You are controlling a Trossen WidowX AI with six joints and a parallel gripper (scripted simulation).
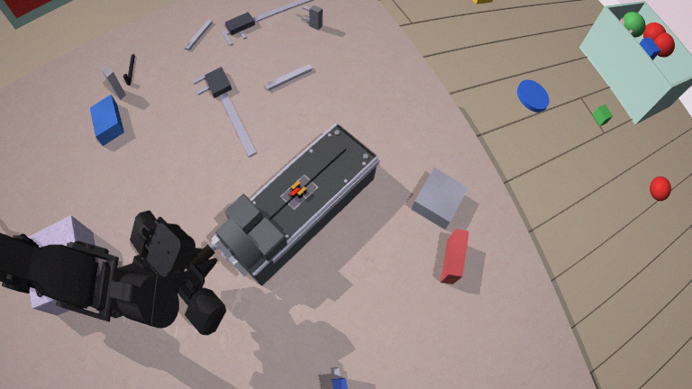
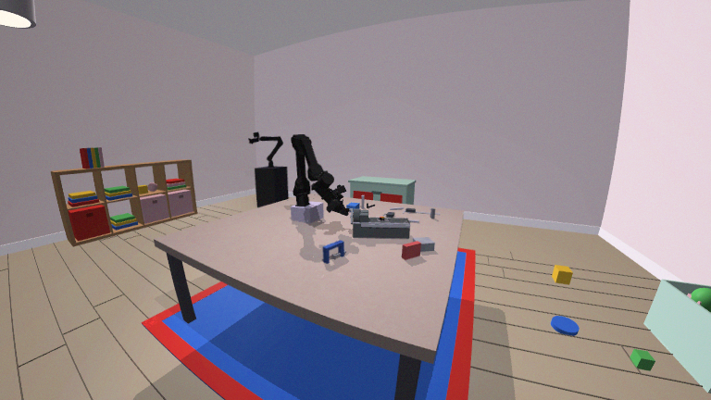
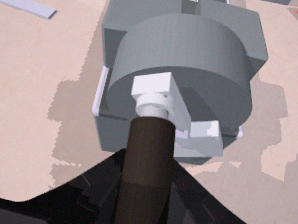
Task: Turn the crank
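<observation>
Right now the dark brown crank handle is 2 cm behind my gripper tip and 2 cm above it. Also, from my gripper tip: red pointer 16 cm ahead, 2 cm to the left, 1 cm below; red block 32 cm ahead, 18 cm to the right, 6 cm below; grey block 36 cm ahead, 8 cm to the right, 7 cm below.
</observation>
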